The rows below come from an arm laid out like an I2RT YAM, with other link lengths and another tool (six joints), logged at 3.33 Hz.
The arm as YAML. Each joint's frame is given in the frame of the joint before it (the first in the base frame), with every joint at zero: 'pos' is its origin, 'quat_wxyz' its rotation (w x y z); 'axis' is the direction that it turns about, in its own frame. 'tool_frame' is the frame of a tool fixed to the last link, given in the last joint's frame.
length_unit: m
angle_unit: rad
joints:
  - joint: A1
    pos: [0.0, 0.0, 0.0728]
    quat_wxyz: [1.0, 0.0, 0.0, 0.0]
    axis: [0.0, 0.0, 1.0]
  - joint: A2
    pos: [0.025, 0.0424, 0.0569]
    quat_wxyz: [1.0, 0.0, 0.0, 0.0]
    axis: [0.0, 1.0, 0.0]
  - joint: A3
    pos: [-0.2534, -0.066, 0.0]
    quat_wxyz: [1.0, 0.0, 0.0, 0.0]
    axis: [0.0, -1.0, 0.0]
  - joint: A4
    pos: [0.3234, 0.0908, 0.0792]
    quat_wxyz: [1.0, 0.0, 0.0, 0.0]
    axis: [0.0, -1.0, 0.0]
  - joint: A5
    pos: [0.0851, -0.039, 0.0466]
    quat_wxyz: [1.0, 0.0, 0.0, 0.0]
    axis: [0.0, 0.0, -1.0]
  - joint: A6
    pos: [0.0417, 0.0, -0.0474]
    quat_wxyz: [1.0, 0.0, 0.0, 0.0]
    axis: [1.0, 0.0, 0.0]
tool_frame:
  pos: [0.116, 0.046, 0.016]
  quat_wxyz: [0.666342, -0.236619, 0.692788, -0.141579]
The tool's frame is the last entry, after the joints.
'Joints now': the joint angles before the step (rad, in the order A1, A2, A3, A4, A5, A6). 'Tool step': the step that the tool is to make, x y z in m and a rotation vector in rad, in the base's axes. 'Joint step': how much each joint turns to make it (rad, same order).
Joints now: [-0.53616, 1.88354, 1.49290, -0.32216, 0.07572, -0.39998]
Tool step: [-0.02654, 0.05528, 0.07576, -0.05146, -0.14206, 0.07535]
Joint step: [0.04997, -0.28689, -0.18541, 0.04730, -0.03509, 0.00459]
